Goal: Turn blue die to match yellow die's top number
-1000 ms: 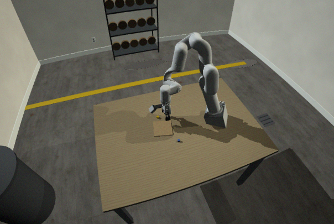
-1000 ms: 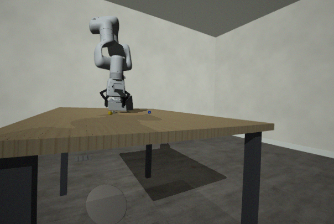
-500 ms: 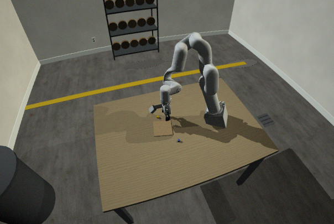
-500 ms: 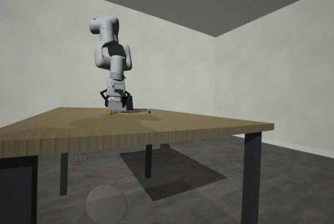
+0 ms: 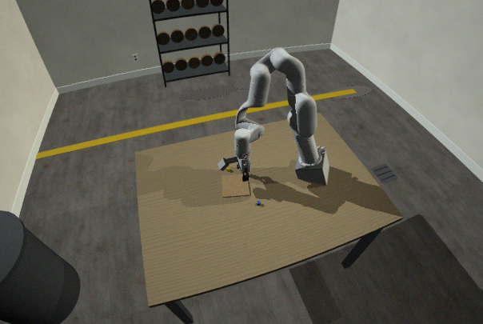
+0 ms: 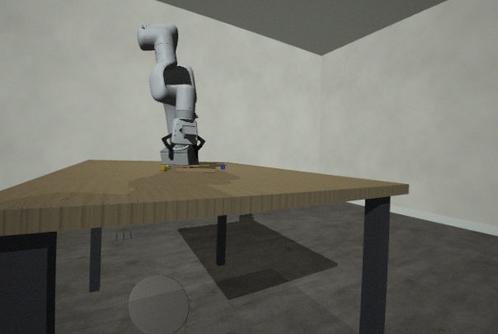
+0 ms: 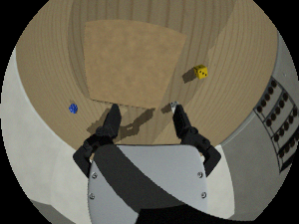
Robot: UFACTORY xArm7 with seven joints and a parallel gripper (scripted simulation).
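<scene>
Now: hand 18 cm to the right of the blue die and 4 cm above it. From my hand the other things lie so: yellow die (5 cm ahead, 9 cm to the right, 4 cm below); white die (2 cm behind, 5 cm to the right, 4 cm below); tan mat (6 cm ahead, 3 cm to the left, 4 cm below).
</scene>
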